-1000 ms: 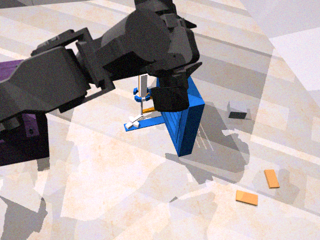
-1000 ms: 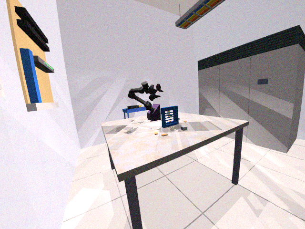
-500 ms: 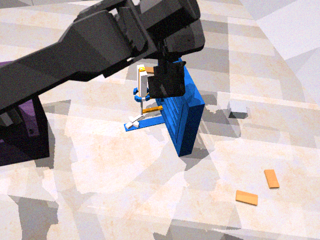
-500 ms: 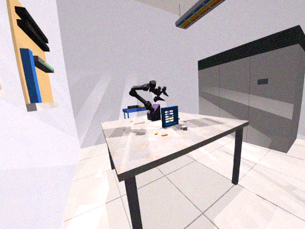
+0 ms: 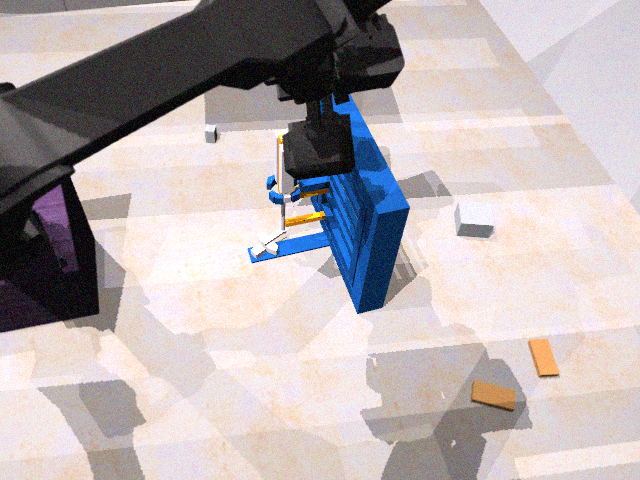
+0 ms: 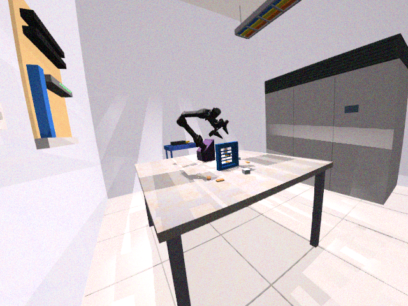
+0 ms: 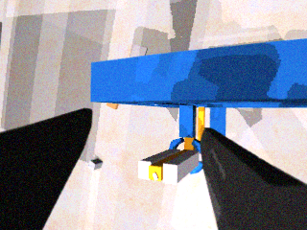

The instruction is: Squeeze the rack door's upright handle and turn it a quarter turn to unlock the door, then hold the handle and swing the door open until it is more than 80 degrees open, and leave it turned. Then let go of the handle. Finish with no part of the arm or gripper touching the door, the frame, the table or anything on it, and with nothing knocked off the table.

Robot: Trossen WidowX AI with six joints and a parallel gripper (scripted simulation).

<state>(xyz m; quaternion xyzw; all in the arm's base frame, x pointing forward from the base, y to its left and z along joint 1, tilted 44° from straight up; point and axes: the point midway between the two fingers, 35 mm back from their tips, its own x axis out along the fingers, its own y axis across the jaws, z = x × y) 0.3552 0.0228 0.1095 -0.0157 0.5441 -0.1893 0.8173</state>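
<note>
My gripper tip is now 5 cm past the upright handle, 3 cm to the right of it and 13 cm above it. Also, from my gripper tip: small grey cube 7 cm behind, 25 cm to the left, 23 cm below.
</note>
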